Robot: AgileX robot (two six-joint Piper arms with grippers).
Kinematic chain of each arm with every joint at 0, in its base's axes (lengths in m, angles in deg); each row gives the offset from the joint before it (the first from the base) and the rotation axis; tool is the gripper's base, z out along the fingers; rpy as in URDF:
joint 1: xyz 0 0 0.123 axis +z
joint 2: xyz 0 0 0 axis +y
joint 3: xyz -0.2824 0 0.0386 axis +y
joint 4: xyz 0.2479 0 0.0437 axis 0.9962 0 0.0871
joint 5: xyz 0 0 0 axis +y
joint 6: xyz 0.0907 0 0.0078 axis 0.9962 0 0.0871
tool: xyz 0 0 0 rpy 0 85 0
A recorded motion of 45 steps. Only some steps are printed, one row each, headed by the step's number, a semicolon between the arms.
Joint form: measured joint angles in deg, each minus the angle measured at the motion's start. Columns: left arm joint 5, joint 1, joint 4, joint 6, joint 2, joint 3; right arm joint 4, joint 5, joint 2, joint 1, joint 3, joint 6.
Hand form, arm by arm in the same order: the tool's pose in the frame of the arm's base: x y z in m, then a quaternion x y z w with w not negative. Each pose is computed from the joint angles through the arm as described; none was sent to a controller.
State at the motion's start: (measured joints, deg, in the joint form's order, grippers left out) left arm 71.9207 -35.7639 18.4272 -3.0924 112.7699 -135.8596; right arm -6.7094 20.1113 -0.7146 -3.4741 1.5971 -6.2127
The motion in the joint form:
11: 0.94 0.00 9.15 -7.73 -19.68 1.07; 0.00 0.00 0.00 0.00 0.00 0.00
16: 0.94 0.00 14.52 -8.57 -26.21 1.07; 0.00 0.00 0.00 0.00 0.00 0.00
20: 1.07 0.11 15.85 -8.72 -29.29 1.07; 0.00 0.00 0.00 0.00 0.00 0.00
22: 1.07 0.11 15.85 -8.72 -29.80 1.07; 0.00 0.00 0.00 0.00 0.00 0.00
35: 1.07 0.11 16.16 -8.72 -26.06 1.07; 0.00 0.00 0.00 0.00 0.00 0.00
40: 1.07 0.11 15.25 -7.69 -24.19 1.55; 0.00 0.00 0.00 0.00 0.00 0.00
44: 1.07 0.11 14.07 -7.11 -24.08 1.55; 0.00 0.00 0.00 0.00 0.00 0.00
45: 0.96 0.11 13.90 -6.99 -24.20 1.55; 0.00 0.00 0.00 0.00 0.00 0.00
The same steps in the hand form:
11: 0.2542 -0.1334 0.5670 0.11865 0.81801 0.00863 0.56277; 0.0528 -0.0069 0.1730 -0.05082 0.79625 -0.09969 0.59453
16: 0.2132 -0.0952 0.5989 0.07774 0.78482 0.02465 0.61434; 0.0528 -0.0069 0.1730 -0.05082 0.79625 -0.09969 0.59453
20: 0.1925 -0.0777 0.6109 0.06140 0.77051 0.02443 0.63399; 0.0528 -0.0069 0.1730 -0.05082 0.79625 -0.09969 0.59453
22: 0.1890 -0.0752 0.6127 0.05966 0.76827 0.02265 0.63693; 0.0528 -0.0069 0.1730 -0.05082 0.79625 -0.09969 0.59453
35: 0.2146 -0.0931 0.5989 0.07143 0.78384 0.03811 0.61566; 0.0528 -0.0069 0.1730 -0.05082 0.79625 -0.09969 0.59453
40: 0.2282 -0.1043 0.5889 0.08910 0.79415 0.04449 0.59950; 0.0528 -0.0069 0.1730 -0.05082 0.79625 -0.09969 0.59453
44: 0.2287 -0.1065 0.5878 0.09681 0.79588 0.03856 0.59642; 0.0528 -0.0069 0.1730 -0.05082 0.79625 -0.09969 0.59453
45: 0.2279 -0.1062 0.5884 0.09786 0.79498 0.03721 0.59753; 0.0528 -0.0069 0.1730 -0.05082 0.79625 -0.09969 0.59453

